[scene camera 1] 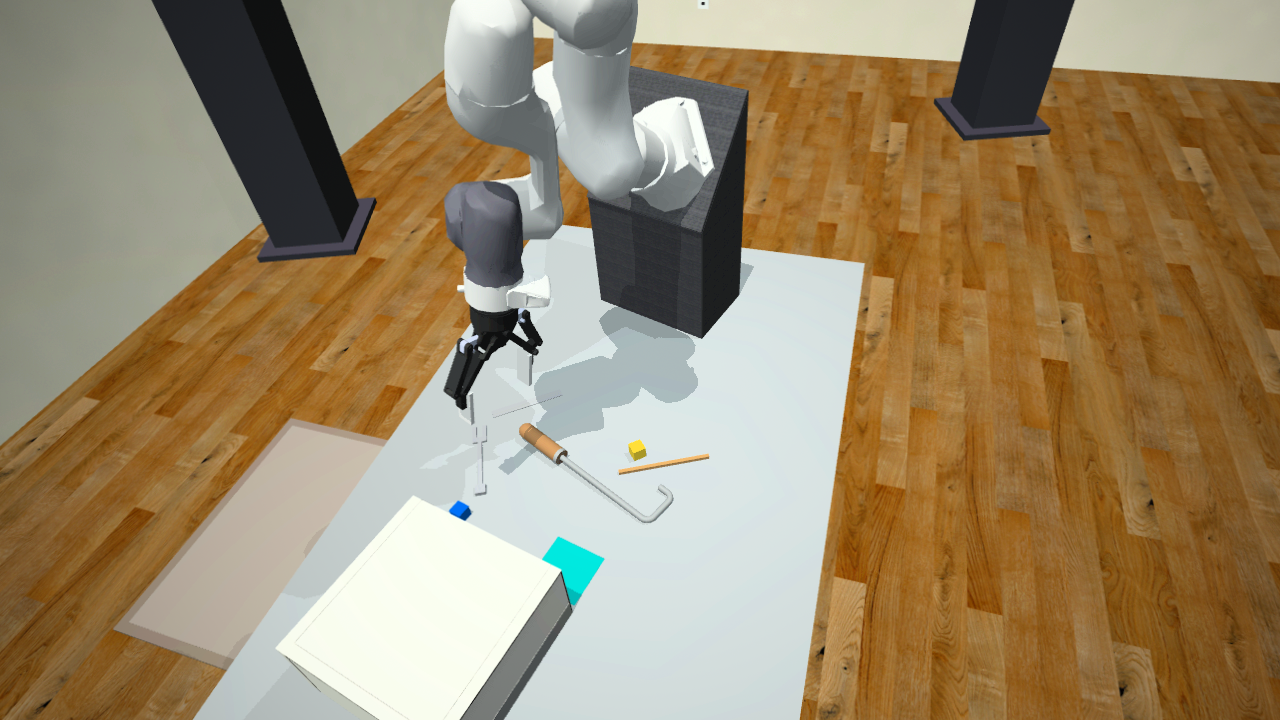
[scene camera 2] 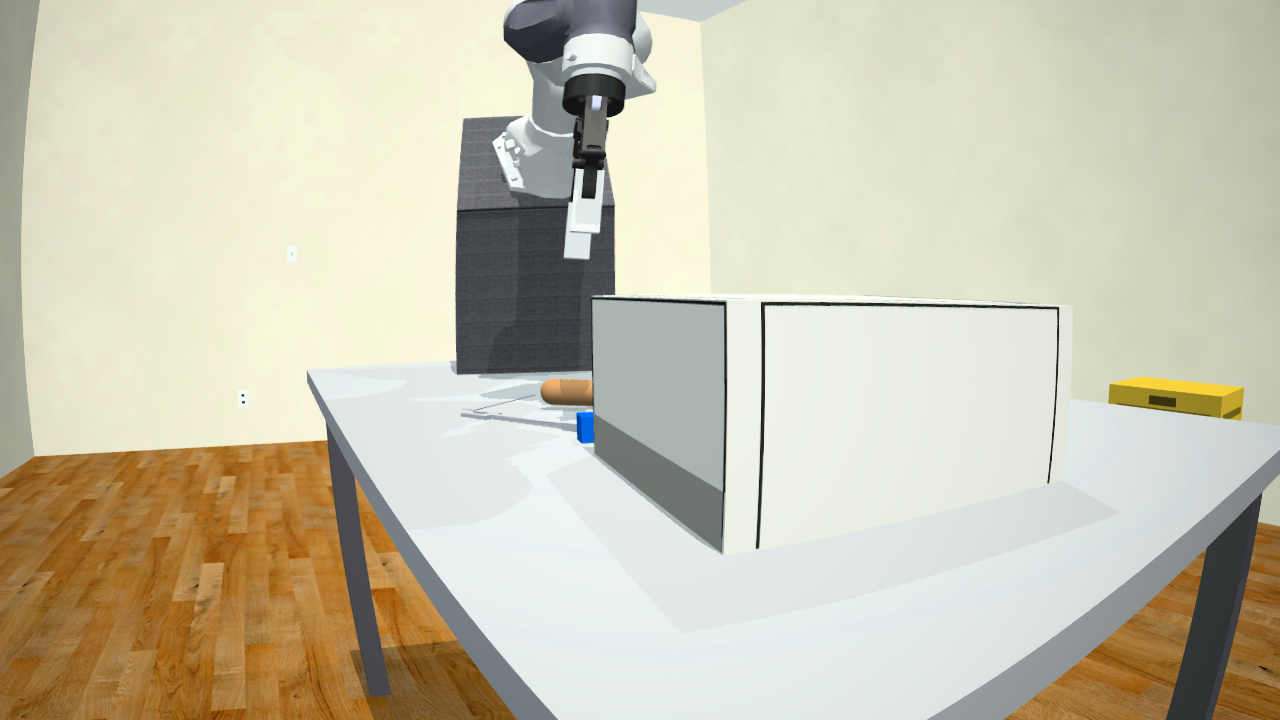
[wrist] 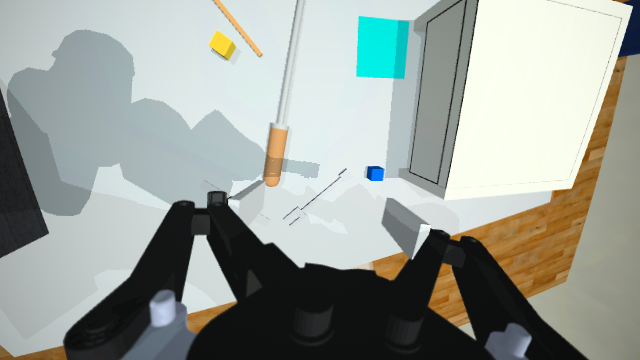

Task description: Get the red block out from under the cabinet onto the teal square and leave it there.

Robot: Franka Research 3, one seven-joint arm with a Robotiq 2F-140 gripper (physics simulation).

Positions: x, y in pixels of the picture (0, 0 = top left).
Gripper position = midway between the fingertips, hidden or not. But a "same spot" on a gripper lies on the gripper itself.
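Labels:
Scene camera 1 shows my gripper, and so does scene camera 2. On my gripper, [scene camera 1: 468, 361] and [scene camera 2: 606, 113] are the same spot. My gripper is there too in the wrist view [325, 202]. On a teal square, [scene camera 1: 578, 565] and [wrist: 374, 39] are the same spot as well.

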